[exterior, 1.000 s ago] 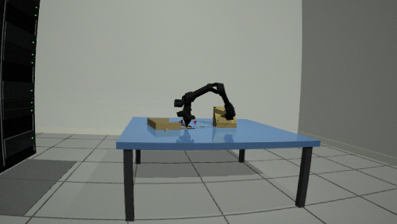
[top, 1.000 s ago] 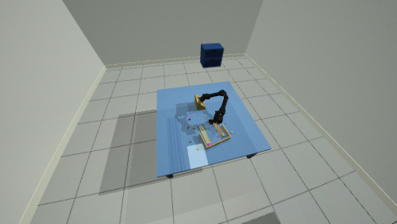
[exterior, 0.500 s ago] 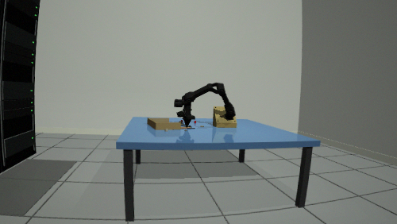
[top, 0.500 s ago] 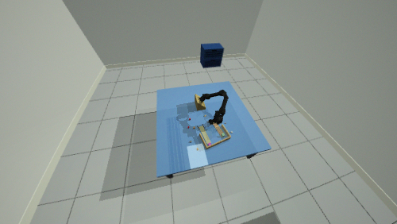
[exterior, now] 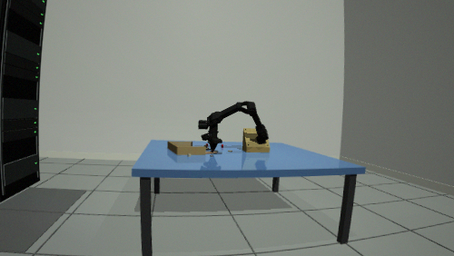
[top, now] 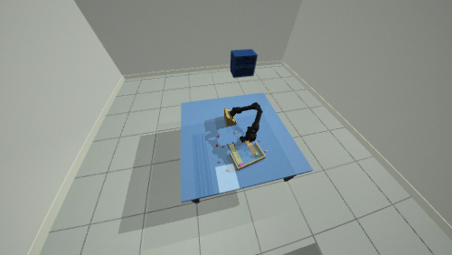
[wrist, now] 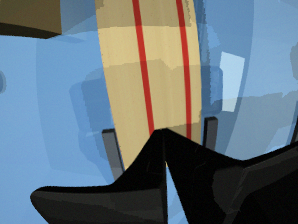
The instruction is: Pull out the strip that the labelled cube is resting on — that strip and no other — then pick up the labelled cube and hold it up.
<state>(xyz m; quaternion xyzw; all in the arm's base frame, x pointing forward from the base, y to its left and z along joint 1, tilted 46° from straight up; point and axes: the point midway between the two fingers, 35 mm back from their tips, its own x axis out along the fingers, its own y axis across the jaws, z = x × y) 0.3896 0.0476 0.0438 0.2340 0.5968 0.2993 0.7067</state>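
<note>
Now: gripper tip 90 mm short of the orange strip and 10 mm to the right of it.
</note>
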